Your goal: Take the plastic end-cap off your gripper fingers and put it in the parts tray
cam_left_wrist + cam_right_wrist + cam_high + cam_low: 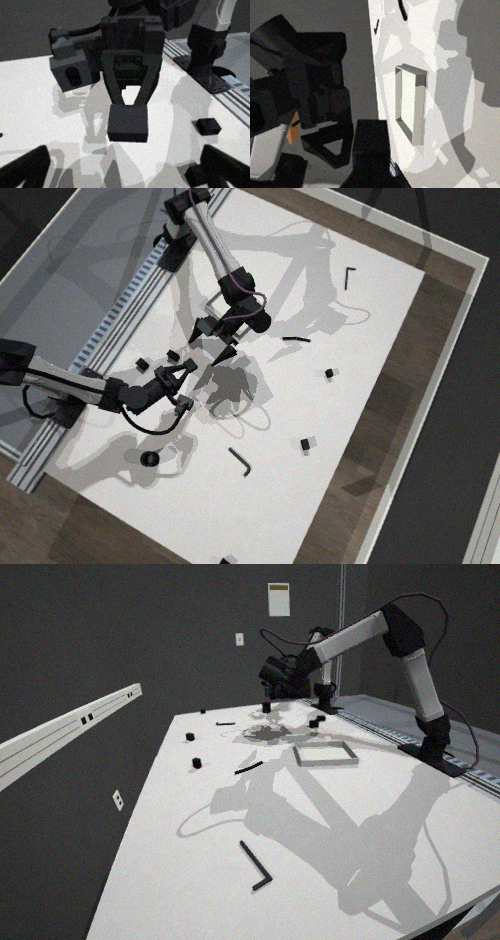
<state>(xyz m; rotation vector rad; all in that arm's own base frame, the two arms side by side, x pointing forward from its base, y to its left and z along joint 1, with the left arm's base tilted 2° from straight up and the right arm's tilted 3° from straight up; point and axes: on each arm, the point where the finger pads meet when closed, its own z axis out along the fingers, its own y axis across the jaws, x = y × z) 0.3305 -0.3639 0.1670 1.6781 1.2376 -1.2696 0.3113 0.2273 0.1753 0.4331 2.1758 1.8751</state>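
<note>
Right now the black end-cap is 50 mm to the right of my left hand, 20 mm below it and 20 mm behind it. From my left hand the other things lie so: curved black strip 230 mm to the left, 210 mm ahead, 160 mm below; bent key 550 mm to the left, 270 mm ahead, 160 mm below; parts tray 230 mm to the left, 160 mm below, 30 mm behind.
</note>
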